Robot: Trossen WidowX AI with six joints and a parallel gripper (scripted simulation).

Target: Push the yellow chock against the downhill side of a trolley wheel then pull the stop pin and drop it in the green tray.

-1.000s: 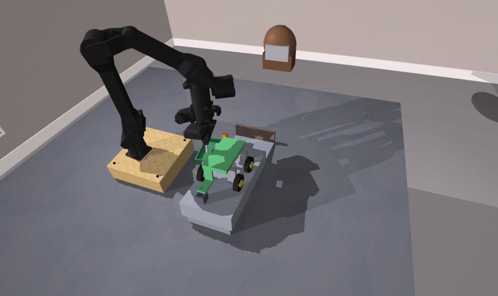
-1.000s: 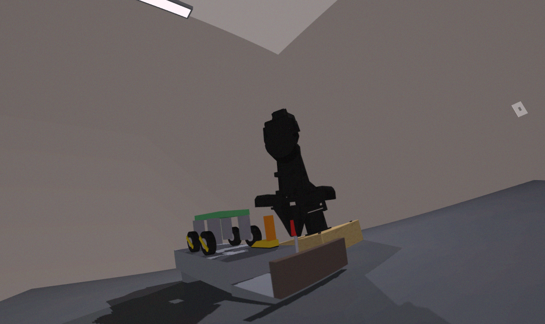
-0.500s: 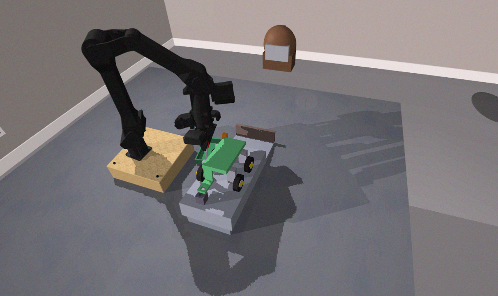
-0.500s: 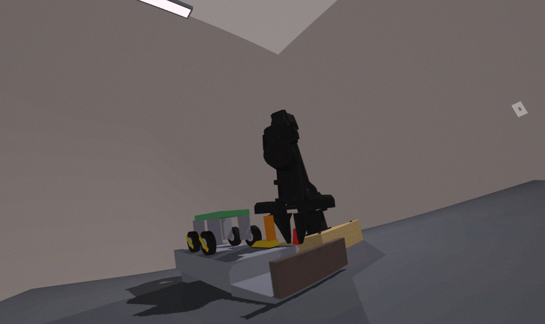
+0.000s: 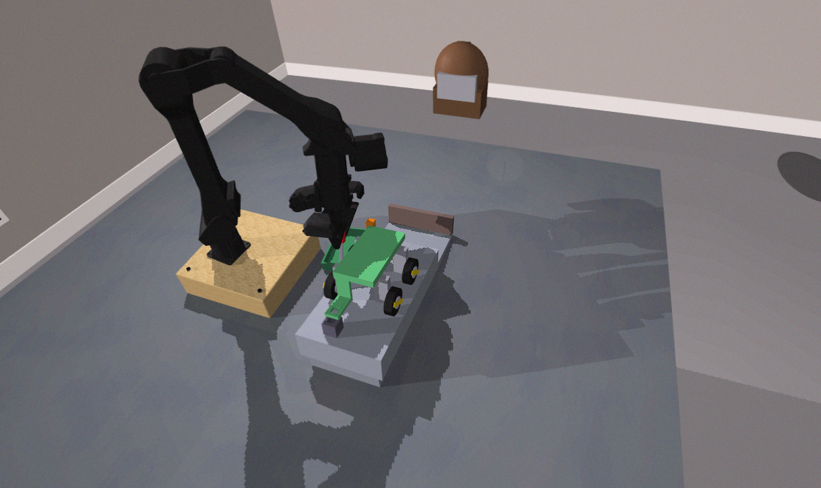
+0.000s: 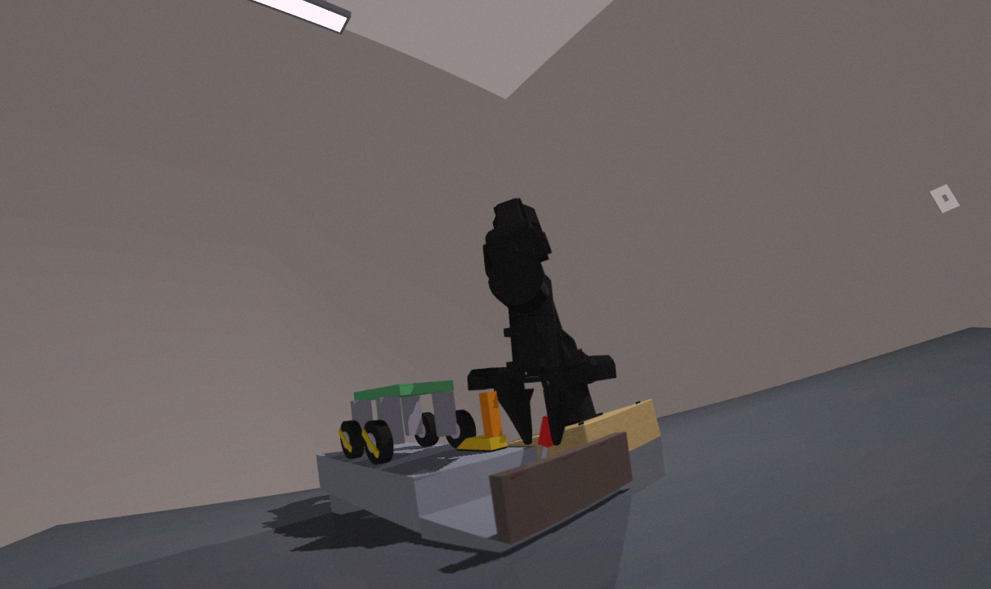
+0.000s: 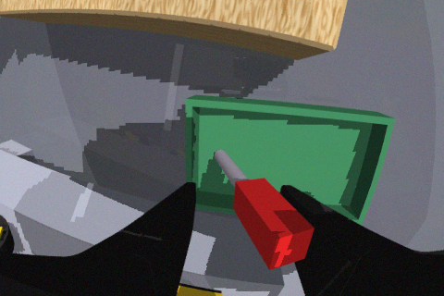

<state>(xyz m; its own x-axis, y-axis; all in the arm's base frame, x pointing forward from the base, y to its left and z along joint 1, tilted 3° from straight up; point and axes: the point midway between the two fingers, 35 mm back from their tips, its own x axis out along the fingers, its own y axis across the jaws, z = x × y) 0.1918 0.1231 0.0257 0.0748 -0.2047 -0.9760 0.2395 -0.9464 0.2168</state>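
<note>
My gripper tip is now 6 cm above the green tray, 2 cm to the right of it and 1 cm past it. From my gripper tip the other things lie so: yellow chock: 8 cm ahead, 3 cm above, 1 cm to the right; grey ramp: 13 cm ahead, 9 cm to the right; red-headed stop pin: right at my gripper tip.
</note>
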